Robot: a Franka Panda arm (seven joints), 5 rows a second.
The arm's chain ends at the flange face. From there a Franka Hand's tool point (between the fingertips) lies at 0.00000 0.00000 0.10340 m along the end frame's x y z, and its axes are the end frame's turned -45 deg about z.
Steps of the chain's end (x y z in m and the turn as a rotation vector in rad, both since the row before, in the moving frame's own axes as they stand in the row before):
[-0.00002 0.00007 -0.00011 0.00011 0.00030 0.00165]
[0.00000 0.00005 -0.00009 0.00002 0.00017 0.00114]
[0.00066 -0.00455 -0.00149 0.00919 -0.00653 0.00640]
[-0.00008 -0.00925 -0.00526 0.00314 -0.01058 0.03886]
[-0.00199 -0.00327 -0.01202 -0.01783 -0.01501 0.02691]
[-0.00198 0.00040 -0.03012 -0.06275 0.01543 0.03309]
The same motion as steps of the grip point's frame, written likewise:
[-0.00003 0.00005 -0.00011 -0.00013 0.00029 0.00165]
[-0.00002 0.00005 -0.00009 -0.00011 0.00013 0.00114]
[0.00388 -0.00390 -0.00150 0.01112 0.00188 0.00640]
[0.00596 -0.00761 -0.00527 0.00970 -0.00526 0.03886]
[-0.00150 -0.00355 -0.01205 -0.00199 -0.02322 0.02691]
[-0.00523 0.00454 -0.03034 -0.05528 -0.03346 0.03309]

